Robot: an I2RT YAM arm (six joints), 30 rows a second.
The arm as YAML. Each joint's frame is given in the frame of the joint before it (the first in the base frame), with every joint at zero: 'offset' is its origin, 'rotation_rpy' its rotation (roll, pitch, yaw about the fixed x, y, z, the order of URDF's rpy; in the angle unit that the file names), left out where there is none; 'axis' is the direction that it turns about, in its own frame. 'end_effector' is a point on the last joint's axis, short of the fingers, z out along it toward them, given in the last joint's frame.
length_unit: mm
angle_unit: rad
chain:
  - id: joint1
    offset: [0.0, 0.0, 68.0]
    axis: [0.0, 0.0, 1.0]
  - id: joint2
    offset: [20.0, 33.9, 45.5]
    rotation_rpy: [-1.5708, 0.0, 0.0]
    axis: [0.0, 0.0, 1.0]
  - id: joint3
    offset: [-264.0, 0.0, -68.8]
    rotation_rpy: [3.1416, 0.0, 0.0]
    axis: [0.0, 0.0, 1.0]
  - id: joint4
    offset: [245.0, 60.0, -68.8]
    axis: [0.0, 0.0, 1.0]
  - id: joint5
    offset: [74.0, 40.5, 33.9]
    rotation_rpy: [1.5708, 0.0, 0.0]
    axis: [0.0, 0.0, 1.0]
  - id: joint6
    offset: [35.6, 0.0, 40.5]
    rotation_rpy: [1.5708, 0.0, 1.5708]
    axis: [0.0, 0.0, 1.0]
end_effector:
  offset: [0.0, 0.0, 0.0]
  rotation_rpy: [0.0, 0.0, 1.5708]
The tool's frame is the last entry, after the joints.
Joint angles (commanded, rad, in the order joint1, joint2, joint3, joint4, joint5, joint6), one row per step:
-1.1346 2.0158 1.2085 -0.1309 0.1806 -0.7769
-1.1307 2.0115 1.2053 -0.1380 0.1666 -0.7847
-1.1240 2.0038 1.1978 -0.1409 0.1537 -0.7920
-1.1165 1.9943 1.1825 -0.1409 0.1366 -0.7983
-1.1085 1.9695 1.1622 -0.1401 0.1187 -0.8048
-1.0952 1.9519 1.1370 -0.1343 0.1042 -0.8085
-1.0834 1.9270 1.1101 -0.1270 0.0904 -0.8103
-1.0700 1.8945 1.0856 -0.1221 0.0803 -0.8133
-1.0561 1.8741 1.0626 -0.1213 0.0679 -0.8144
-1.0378 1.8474 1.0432 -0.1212 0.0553 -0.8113
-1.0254 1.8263 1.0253 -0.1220 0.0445 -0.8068
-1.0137 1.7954 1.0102 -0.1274 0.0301 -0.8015
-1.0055 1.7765 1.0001 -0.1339 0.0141 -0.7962
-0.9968 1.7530 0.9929 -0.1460 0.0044 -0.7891
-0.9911 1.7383 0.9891 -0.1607 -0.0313 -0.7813
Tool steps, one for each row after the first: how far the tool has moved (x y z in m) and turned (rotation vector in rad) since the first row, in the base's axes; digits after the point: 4 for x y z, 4 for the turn. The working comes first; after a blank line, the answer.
Tool pose at each row, in the base's axes (x y z in m, rotation vector in rad; the steps are taken from these numbers as rounded here):
0.1678 -0.3751 0.1284 0.5764 2.7247 -0.8896
0.1691 -0.3730 0.1286 0.5532 2.7285 -0.8711
0.1711 -0.3698 0.1293 0.5273 2.7293 -0.8562
0.1729 -0.3651 0.1287 0.4995 2.7301 -0.8337
0.1742 -0.3591 0.1325 0.4698 2.7205 -0.8214
0.1769 -0.3516 0.1325 0.4388 2.7171 -0.8032
0.1787 -0.3441 0.1347 0.4125 2.7068 -0.7925
0.1808 -0.3364 0.1401 0.3839 2.6918 -0.7925
0.1831 -0.3287 0.1411 0.3571 2.6877 -0.7753
0.1869 -0.3207 0.1451 0.3292 2.6736 -0.7640
0.1887 -0.3141 0.1474 0.3126 2.6643 -0.7507
0.1902 -0.3074 0.1534 0.2956 2.6462 -0.7413
0.1913 -0.3026 0.1565 0.2832 2.6346 -0.7236
0.1923 -0.2976 0.1615 0.2755 2.6237 -0.7129
0.1935 -0.2935 0.1644 0.2604 2.6075 -0.6704

0.0013 0.0021 0.0002 0.0096 -0.0030 0.0184
0.0033 0.0053 0.0009 0.0157 -0.0069 0.0384
0.0051 0.0100 0.0003 0.0262 -0.0133 0.0609
0.0064 0.0160 0.0041 0.0268 -0.0246 0.0847
0.0091 0.0235 0.0041 0.0331 -0.0322 0.1095
0.0109 0.0310 0.0063 0.0330 -0.0432 0.1310
0.0130 0.0387 0.0117 0.0246 -0.0539 0.1532
0.0153 0.0464 0.0127 0.0308 -0.0613 0.1752
0.0191 0.0544 0.0167 0.0297 -0.0750 0.1989
0.0209 0.0610 0.0190 0.0327 -0.0863 0.2142
0.0224 0.0677 0.0250 0.0301 -0.1038 0.2308
0.0235 0.0725 0.0281 0.0356 -0.1191 0.2445
0.0245 0.0775 0.0331 0.0375 -0.1317 0.2537
0.0257 0.0816 0.0360 0.0568 -0.1594 0.2743

